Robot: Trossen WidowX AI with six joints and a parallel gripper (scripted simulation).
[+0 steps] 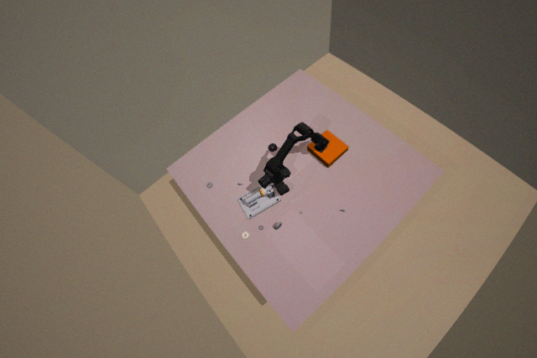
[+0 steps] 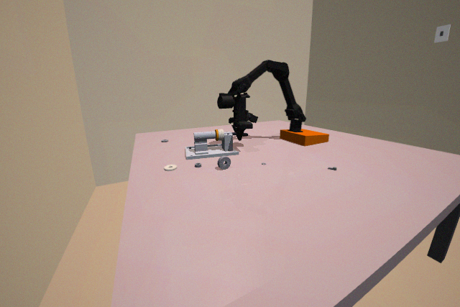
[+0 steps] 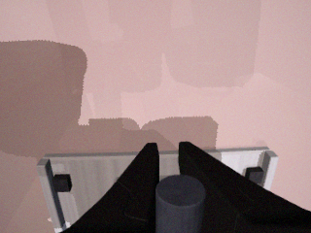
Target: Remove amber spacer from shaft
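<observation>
Right now the amber spacer is 110 mm ahead of my gripper tip, 30 mm to the right of it and 30 mm above it. Round my gripper tip: nut 250 mm ahead, 100 mm to the left, 40 mm below; cream washer 340 mm ahead, 60 mm to the left, 40 mm below.
</observation>
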